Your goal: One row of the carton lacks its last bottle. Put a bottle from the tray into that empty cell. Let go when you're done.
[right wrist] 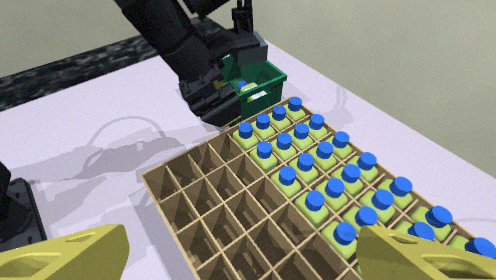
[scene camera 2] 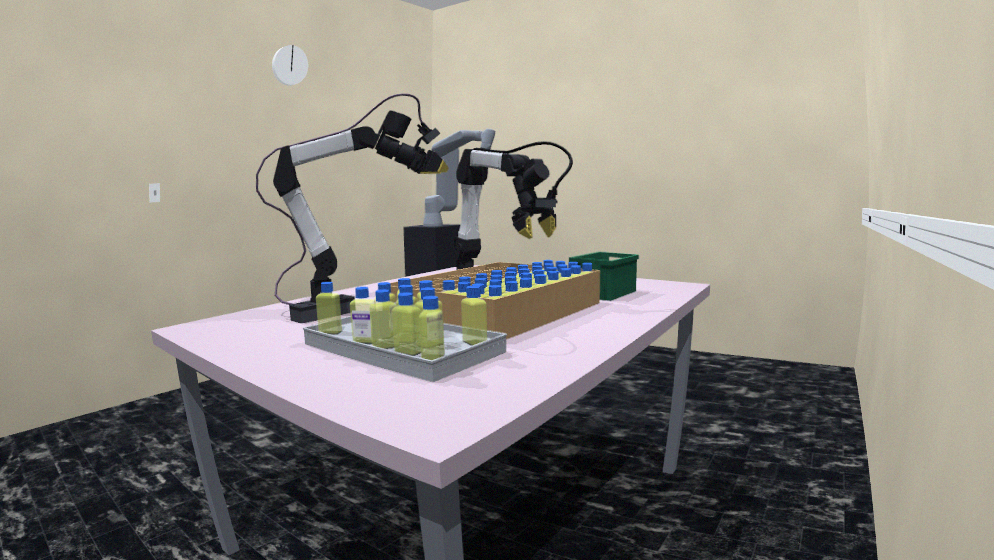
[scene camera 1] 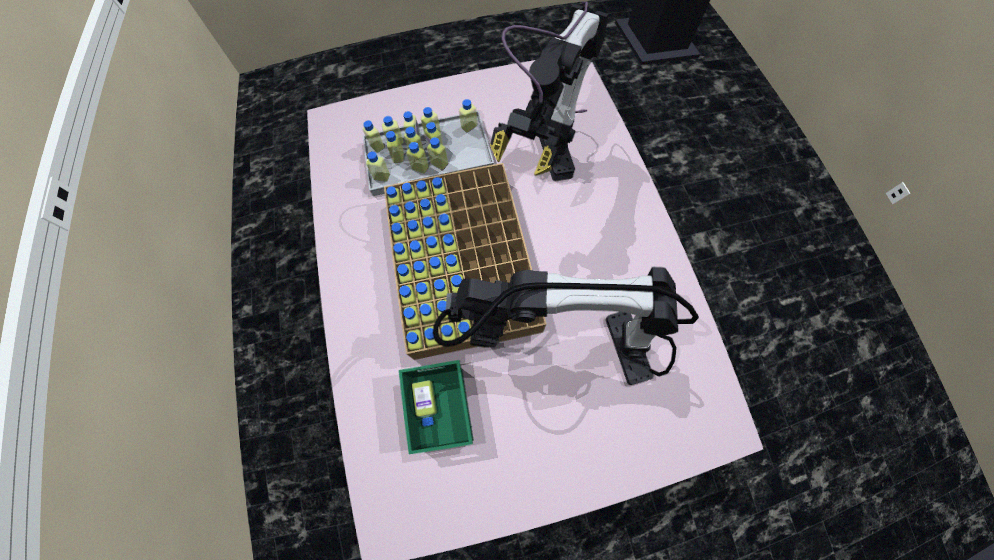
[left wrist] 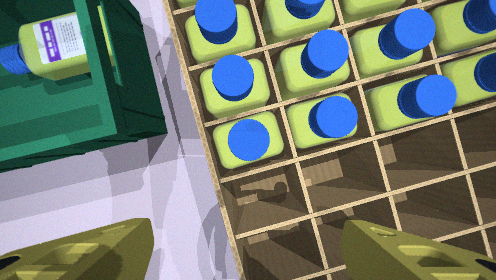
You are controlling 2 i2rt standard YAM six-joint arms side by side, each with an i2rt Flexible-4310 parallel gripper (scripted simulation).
Scene:
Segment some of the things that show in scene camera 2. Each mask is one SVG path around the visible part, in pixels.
My left gripper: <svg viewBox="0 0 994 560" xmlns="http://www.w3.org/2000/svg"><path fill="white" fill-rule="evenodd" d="M520 193L518 200L521 207L512 212L514 216L511 217L515 229L519 234L531 239L533 237L531 217L533 214L541 214L537 218L546 236L552 236L556 229L556 214L554 214L553 207L535 207L535 203L529 204L533 197L537 198L534 190Z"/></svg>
My right gripper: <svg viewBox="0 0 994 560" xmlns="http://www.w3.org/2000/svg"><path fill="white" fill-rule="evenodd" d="M394 159L394 161L406 165L407 169L412 169L412 171L414 169L414 172L418 174L440 174L441 172L448 171L448 166L436 152L428 150L426 153L424 152L425 149L421 147L415 149L415 147L405 143L401 144L398 155Z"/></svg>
A carton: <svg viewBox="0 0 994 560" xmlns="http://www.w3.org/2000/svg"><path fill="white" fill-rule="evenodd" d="M398 281L391 283L391 293L395 296L399 290ZM600 270L592 270L593 272L497 299L482 298L487 303L487 331L506 333L506 339L599 304ZM532 265L496 262L410 279L413 286L413 296L417 298L417 294L420 292L420 281L432 281L435 295L443 304L444 323L462 326L461 301L466 296L442 293L442 282L444 280L454 280L456 289L458 288L459 277L470 277L472 286L472 284L475 284L476 274L486 273L488 282L492 270L501 270L503 279L508 267L517 268L518 273L518 265L528 265L530 271L532 271Z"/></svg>

